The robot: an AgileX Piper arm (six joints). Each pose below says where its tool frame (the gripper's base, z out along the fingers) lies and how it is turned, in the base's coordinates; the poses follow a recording.
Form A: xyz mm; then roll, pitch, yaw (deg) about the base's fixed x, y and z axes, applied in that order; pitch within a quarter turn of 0, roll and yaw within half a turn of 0.
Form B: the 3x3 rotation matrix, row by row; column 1 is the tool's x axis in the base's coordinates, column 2 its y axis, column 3 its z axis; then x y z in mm. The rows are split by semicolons. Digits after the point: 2 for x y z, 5 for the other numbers.
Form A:
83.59, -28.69, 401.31, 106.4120, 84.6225, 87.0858
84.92, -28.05, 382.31, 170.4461, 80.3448, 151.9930
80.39, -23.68, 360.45, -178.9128, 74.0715, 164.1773
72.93, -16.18, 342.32, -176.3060, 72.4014, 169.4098
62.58, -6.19, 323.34, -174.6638, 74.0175, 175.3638
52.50, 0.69, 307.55, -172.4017, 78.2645, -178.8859
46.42, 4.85, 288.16, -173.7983, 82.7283, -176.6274
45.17, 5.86, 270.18, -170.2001, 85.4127, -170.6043
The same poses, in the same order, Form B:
0.00476, 0.33073, 0.94371; 0.09360, 0.93943, -0.32970; -0.99560, 0.08990, -0.02648; 83.59, -28.69, 401.31
-0.14808, 0.31860, 0.93625; 0.07876, 0.94748, -0.30997; -0.98583, 0.02784, -0.16539; 84.92, -28.05, 382.31
-0.26404, 0.29017, 0.91983; 0.07483, 0.95696, -0.28040; -0.96160, -0.00521, -0.27439; 80.39, -23.68, 360.45
-0.29720, 0.24377, 0.92317; 0.05557, 0.96964, -0.23815; -0.95320, -0.01948, -0.30172; 72.93, -16.18, 342.32
-0.27444, 0.16959, 0.94653; 0.02226, 0.98518, -0.17006; -0.96135, -0.02561, -0.27415; 62.58, -6.19, 323.34
-0.20336, 0.11017, 0.97289; -0.00395, 0.99355, -0.11333; -0.97910, -0.02689, -0.20161; 52.50, 0.69, 307.55
-0.12636, 0.04849, 0.99080; -0.00745, 0.99873, -0.04983; -0.99196, -0.01367, -0.12583; 46.42, 4.85, 288.16
-0.07891, 0.00652, 0.99686; -0.01306, 0.99989, -0.00757; -0.99680, -0.01361, -0.07881; 45.17, 5.86, 270.18

